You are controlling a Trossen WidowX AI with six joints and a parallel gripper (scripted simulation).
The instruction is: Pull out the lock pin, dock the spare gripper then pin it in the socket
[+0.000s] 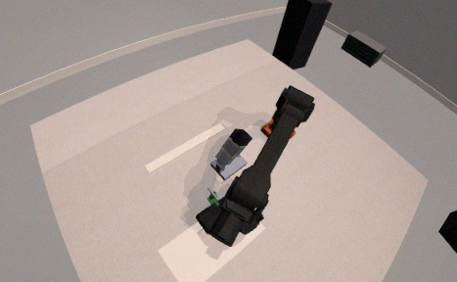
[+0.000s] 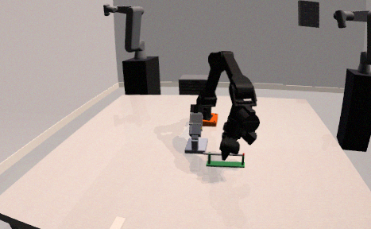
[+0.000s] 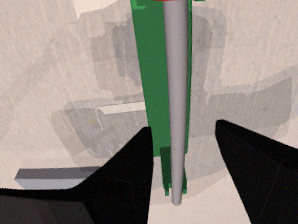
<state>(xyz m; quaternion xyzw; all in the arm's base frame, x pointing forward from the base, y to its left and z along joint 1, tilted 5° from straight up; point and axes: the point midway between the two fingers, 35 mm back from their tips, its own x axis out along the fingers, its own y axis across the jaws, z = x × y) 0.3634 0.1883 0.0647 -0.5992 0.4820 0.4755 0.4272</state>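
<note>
My gripper tip is 1 cm to the right of the green pin rest, 1 cm past it and 1 cm above it. Round my gripper tip: spare gripper: 14 cm to the right, 11 cm behind, 8 cm above; grey mount: 14 cm to the right, 9 cm behind, 2 cm above.
</note>
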